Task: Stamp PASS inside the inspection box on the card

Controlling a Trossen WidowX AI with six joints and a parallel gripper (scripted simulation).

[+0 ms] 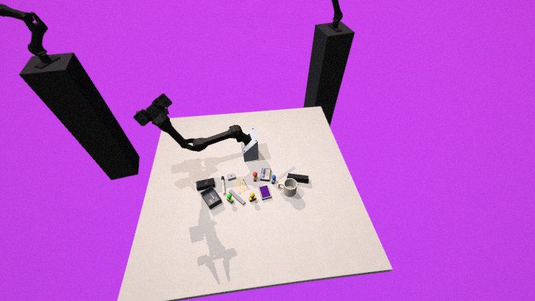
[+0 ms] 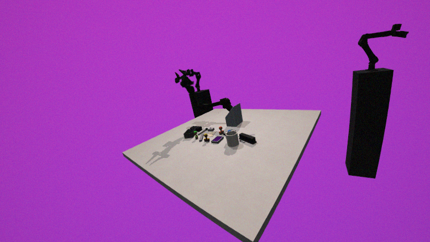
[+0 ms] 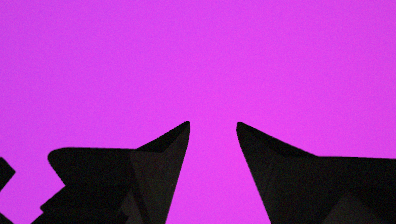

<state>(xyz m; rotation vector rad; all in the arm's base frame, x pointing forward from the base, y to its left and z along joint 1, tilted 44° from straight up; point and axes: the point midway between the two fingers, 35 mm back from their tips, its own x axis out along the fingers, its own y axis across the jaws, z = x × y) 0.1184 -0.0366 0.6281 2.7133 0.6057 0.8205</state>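
Now: the green-knobbed stamp 24 cm ahead of my gripper tip, 27 cm to the left of it and 57 cm below it. The rest, counted from my gripper tip: beige card 14 cm ahead, 35 cm to the left, 59 cm below; grey bar 22 cm ahead, 31 cm to the left, 58 cm below; white marker 10 cm ahead, 25 cm to the left, 58 cm below.
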